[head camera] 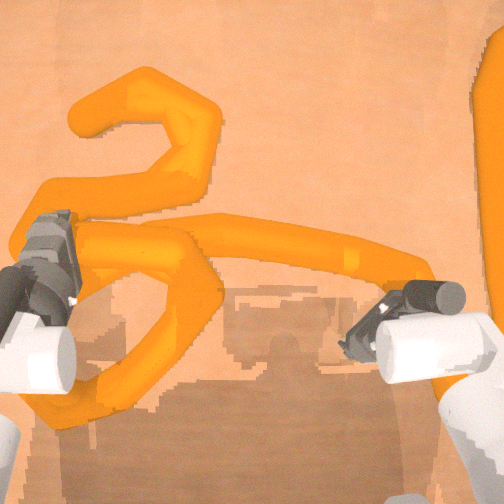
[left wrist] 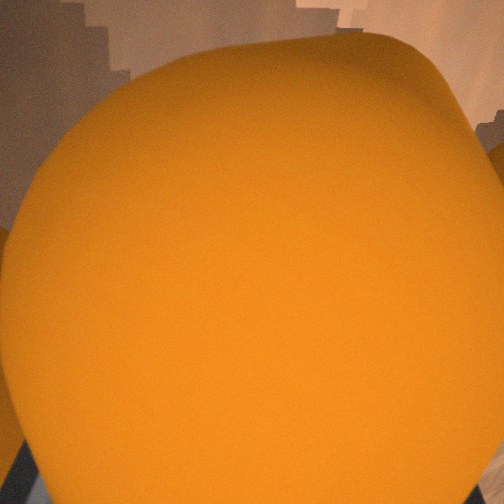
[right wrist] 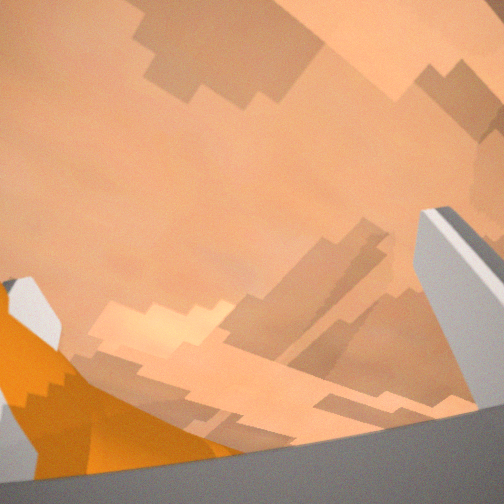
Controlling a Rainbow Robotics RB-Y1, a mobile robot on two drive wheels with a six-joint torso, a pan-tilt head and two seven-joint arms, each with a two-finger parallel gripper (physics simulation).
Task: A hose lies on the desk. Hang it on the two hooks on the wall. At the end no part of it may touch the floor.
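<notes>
A thick orange hose (head camera: 165, 235) lies in loops over the wooden desk top in the head view. One end curls at the upper left, and a long stretch runs right toward my right arm. My left gripper (head camera: 47, 235) at the left edge is shut on the hose; in the left wrist view the hose (left wrist: 260, 270) fills nearly the whole picture. My right gripper (head camera: 367, 327) is open and empty, just below the hose's right stretch. In the right wrist view its fingers (right wrist: 240, 320) stand wide apart, with a piece of hose (right wrist: 75, 425) by the left finger. No hooks are in view.
Another orange stretch of hose (head camera: 489, 165) runs down the right edge of the head view. The desk top (head camera: 300, 125) fills the rest of the view, with the robot's shadow across its near part.
</notes>
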